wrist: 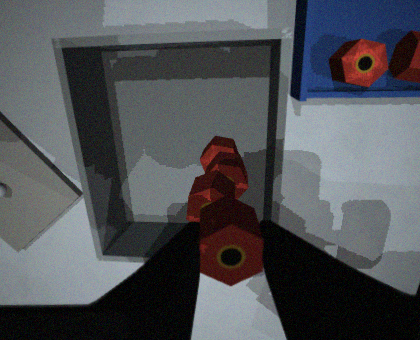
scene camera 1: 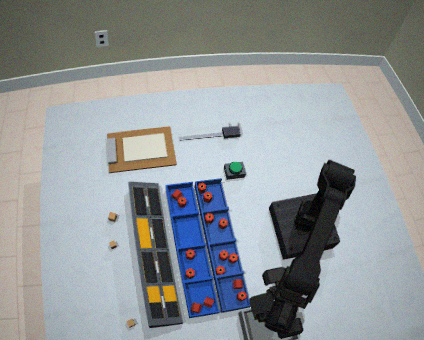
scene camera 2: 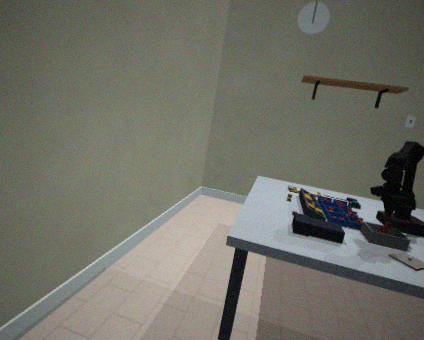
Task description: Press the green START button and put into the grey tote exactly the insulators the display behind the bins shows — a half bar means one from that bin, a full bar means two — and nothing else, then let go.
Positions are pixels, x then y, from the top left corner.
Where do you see a display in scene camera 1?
175,320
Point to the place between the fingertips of the gripper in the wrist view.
At 229,231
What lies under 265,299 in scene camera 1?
The gripper.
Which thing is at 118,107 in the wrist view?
A grey tote.
